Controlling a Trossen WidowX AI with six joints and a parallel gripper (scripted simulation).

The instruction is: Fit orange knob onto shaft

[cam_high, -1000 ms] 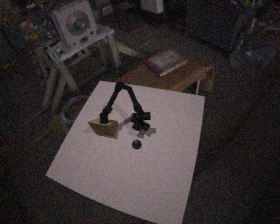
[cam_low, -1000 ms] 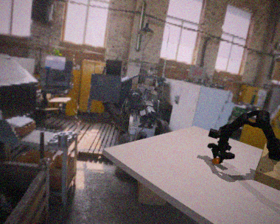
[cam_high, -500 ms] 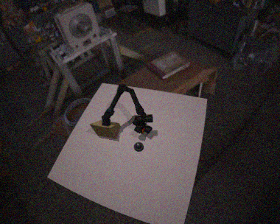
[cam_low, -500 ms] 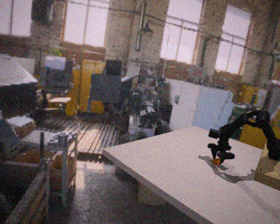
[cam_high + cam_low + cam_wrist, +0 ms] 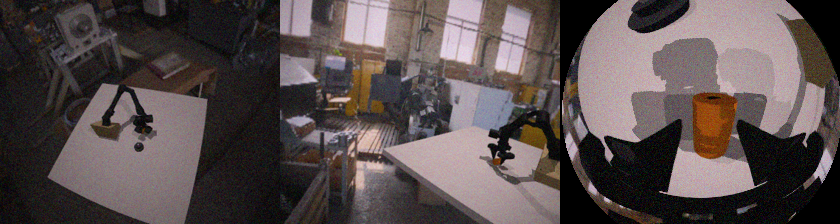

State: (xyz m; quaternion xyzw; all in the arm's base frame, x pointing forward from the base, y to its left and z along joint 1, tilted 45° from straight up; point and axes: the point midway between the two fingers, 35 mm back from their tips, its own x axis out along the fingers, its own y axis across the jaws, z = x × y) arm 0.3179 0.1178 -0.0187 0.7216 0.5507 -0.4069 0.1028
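Now: gripper tip 1 cm to the right of the orange knob and 1 cm below it. The rest, counted from my gripper tip: round dark pedestal: 17 cm to the right, 2 cm above, 1 cm behind.
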